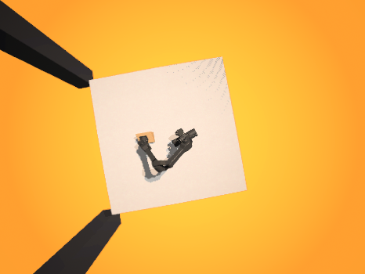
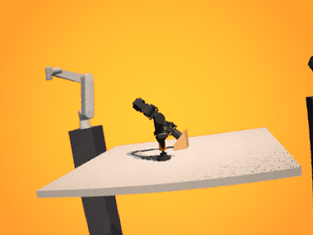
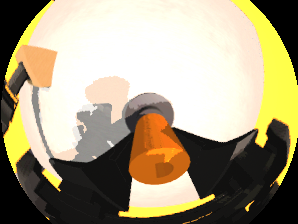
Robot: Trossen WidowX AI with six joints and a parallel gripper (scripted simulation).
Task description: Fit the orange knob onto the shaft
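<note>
The orange knob lies 2 cm above my gripper tip. Round my gripper tip: round dark pedestal (4 cm below).
</note>
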